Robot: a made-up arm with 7 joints. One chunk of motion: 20 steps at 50 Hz.
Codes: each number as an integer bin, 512 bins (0 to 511) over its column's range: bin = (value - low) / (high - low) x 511, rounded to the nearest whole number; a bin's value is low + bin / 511 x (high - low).
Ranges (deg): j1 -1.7..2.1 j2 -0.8..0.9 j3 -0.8..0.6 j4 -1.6..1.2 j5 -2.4..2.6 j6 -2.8..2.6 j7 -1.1..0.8
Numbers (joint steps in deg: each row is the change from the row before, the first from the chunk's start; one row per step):
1: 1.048 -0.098 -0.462 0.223 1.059 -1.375 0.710
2: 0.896 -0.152 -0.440 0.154 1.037 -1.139 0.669
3: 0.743 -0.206 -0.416 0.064 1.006 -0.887 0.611
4: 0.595 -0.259 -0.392 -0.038 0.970 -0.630 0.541
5: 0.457 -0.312 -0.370 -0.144 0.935 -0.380 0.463
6: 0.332 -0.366 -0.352 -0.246 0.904 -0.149 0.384
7: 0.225 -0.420 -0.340 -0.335 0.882 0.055 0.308
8: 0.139 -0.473 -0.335 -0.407 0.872 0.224 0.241
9: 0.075 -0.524 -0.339 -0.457 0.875 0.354 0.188
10: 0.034 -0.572 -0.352 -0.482 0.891 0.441 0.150
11: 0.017 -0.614 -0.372 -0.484 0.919 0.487 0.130
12: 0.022 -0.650 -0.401 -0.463 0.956 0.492 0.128
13: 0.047 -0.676 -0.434 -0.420 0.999 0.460 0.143
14: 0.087 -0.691 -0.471 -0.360 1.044 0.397 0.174
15: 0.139 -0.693 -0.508 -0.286 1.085 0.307 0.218
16: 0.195 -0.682 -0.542 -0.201 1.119 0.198 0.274
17: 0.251 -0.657 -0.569 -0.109 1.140 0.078 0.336
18: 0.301 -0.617 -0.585 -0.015 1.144 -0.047 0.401
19: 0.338 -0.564 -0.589 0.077 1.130 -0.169 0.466
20: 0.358 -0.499 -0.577 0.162 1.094 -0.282 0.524
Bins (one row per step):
1: 370 211 123 333 354 135 487
2: 349 195 131 320 351 157 476
3: 329 179 140 304 348 181 460
4: 309 163 149 285 344 205 441
5: 290 147 157 266 341 229 420
6: 273 130 164 247 338 251 399
7: 259 114 168 231 335 270 379
8: 247 98 170 218 334 286 361
9: 239 83 168 209 335 298 346
10: 233 69 164 204 336 307 336
11: 231 56 156 204 339 311 331
12: 232 45 146 208 343 312 330
13: 235 37 134 215 347 308 334
14: 240 33 120 226 352 303 343
15: 247 32 107 240 356 294 354
16: 255 35 94 255 360 284 370
17: 262 43 84 272 362 272 386
18: 269 55 78 289 362 261 404
19: 274 71 77 306 361 249 421
20: 277 90 81 322 357 238 437

